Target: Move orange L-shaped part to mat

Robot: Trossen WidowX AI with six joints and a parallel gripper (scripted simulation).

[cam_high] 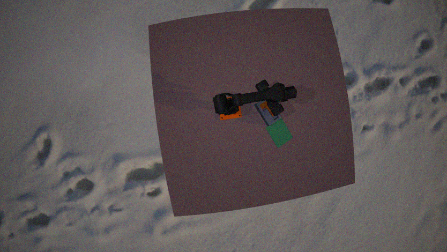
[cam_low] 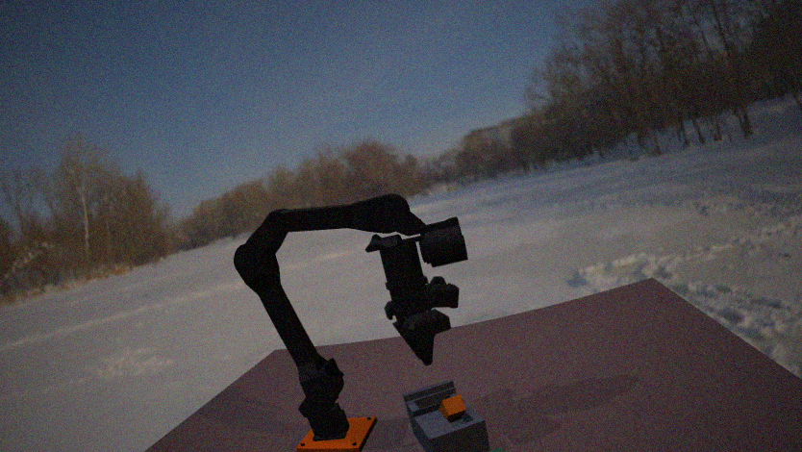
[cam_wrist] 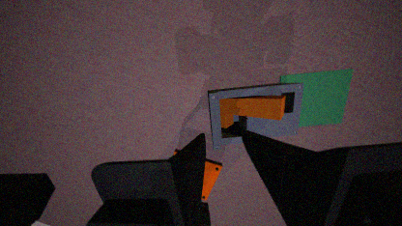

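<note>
Right now the orange L-shaped part is 10 cm below my gripper tip, 4 cm to the right of it and 1 cm ahead of it. Round my gripper tip: green mat (21 cm to the right, 16 cm below, 5 cm ahead).
</note>
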